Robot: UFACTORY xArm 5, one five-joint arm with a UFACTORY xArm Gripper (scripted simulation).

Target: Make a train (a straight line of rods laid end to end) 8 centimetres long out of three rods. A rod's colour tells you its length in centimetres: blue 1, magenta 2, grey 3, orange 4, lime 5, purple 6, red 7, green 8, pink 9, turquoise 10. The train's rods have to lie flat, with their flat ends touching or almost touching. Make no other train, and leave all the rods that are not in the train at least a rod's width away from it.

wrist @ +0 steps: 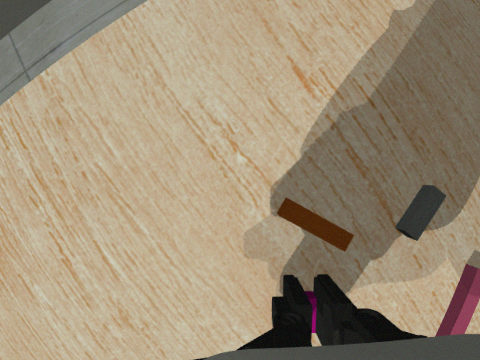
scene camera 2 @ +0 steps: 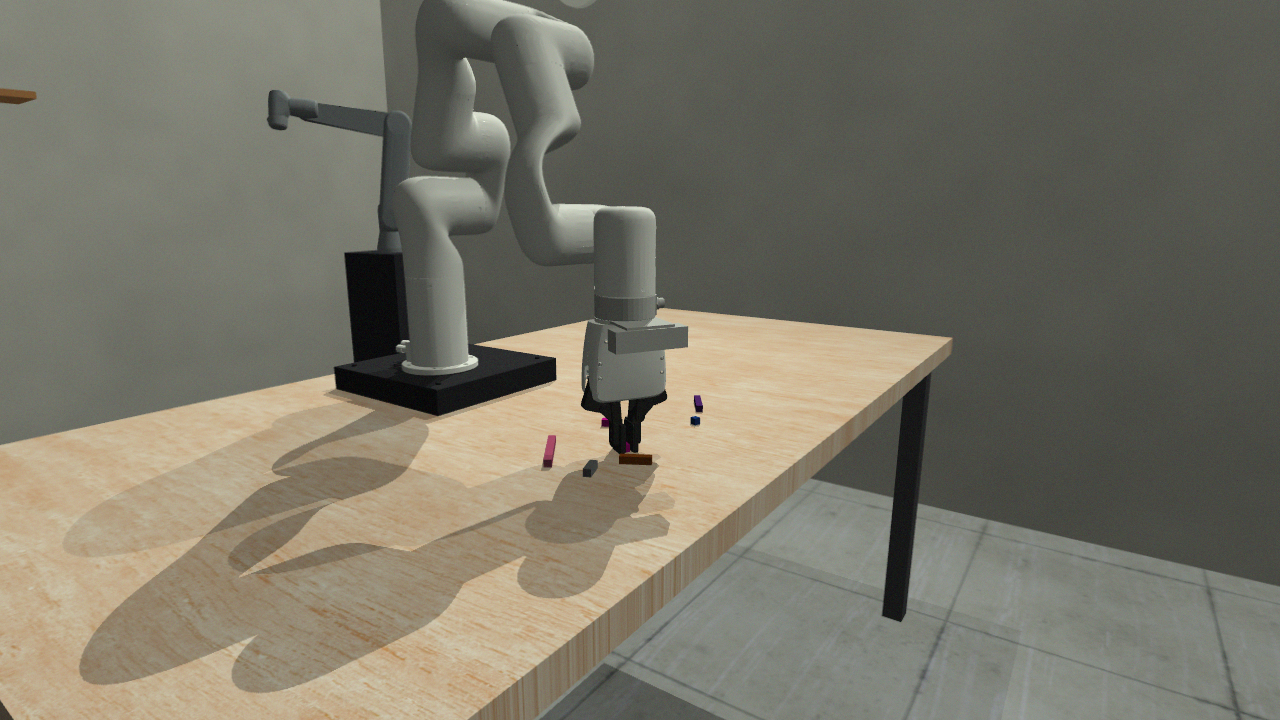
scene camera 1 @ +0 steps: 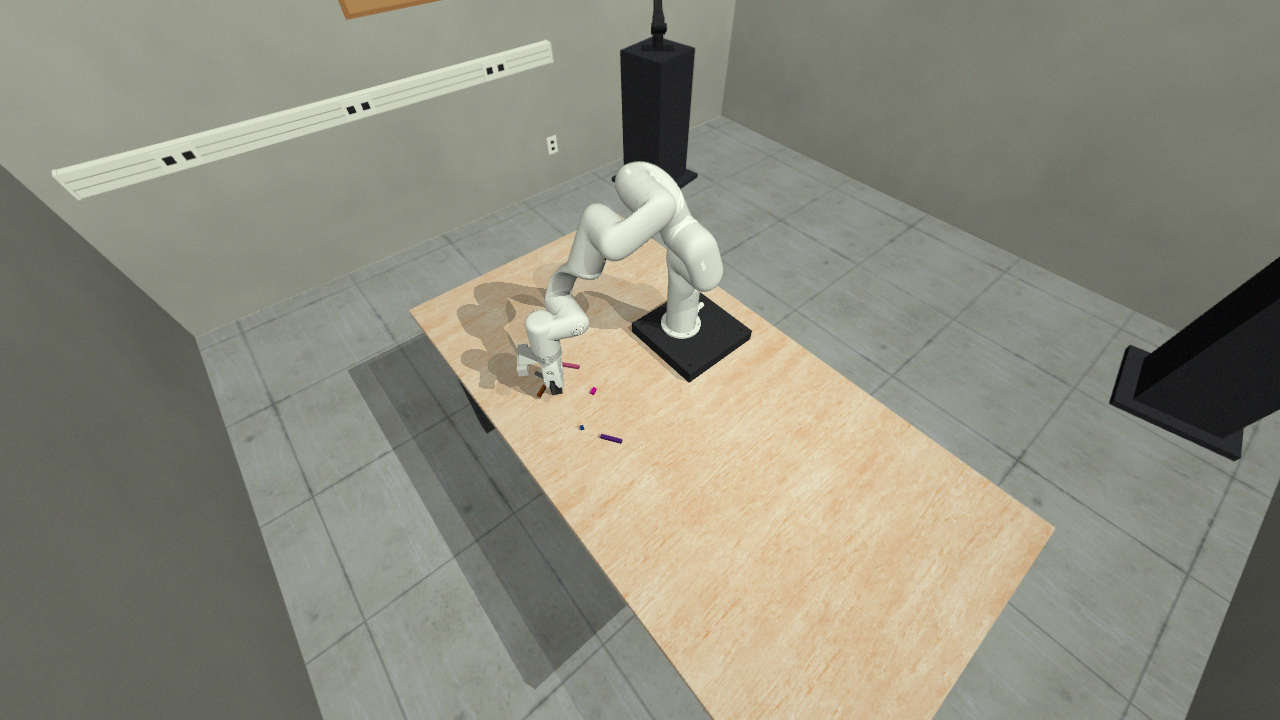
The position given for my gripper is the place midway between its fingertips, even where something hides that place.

I see my gripper point(scene camera 2: 624, 450), a grey rod point(wrist: 429, 198) and an orange rod point(wrist: 289, 210).
My gripper also shows in the wrist view point(wrist: 303, 299).
